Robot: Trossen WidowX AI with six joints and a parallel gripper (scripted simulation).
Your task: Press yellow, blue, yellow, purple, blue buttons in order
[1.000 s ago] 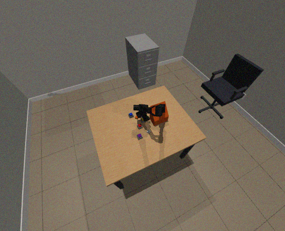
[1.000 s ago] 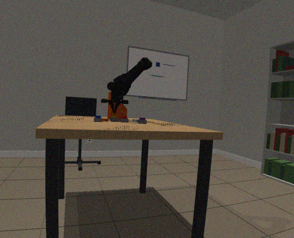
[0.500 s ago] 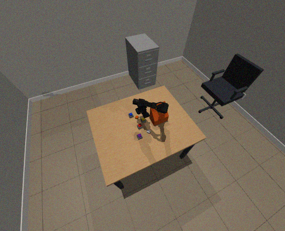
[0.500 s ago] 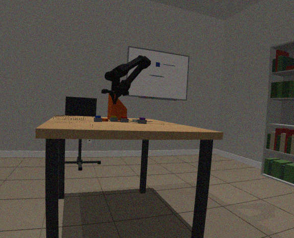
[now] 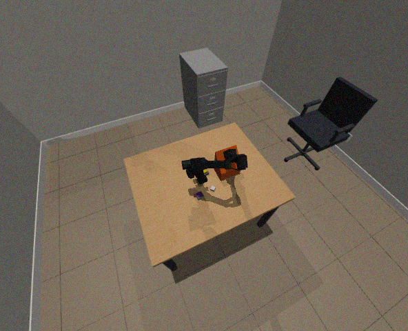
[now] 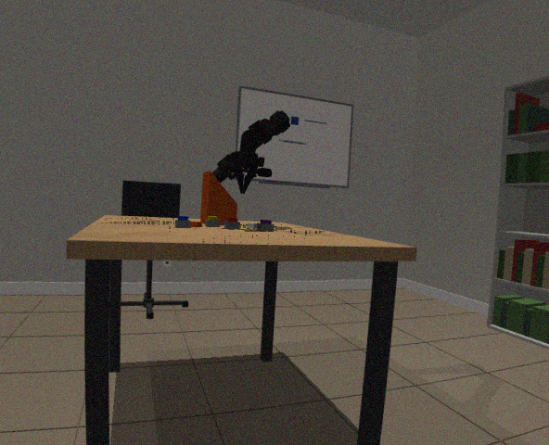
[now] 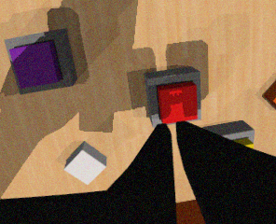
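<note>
My gripper tip is now 100 mm above the purple button, 80 mm to the right of it and 30 mm short of it. The rest, counted from my gripper tip: small pale block (120 mm below, 80 mm to the left, 80 mm behind); then red button (100 mm below, 30 mm to the right, 30 mm behind); then yellow button (100 mm below, 100 mm behind, 80 mm to the right).
</note>
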